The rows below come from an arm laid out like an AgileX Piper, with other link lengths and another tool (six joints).
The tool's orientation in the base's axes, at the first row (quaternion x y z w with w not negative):
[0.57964 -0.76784 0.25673 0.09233]
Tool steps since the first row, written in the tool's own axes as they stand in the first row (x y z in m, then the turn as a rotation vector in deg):
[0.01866 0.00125 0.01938 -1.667 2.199 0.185]
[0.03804 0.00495 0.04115 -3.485 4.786 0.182]
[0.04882 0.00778 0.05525 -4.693 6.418 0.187]
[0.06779 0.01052 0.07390 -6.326 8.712 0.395]
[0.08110 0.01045 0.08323 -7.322 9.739 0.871]
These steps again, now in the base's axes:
[-0.00395 -0.02520 -0.00865 -1.514 1.744 -1.522]
[-0.01006 -0.05171 -0.01973 -3.375 3.785 -3.061]
[-0.01387 -0.06731 -0.02781 -4.529 5.121 -4.065]
[-0.01943 -0.09211 -0.03613 -6.139 6.843 -5.618]
[-0.02205 -0.10802 -0.03820 -6.718 7.645 -6.756]

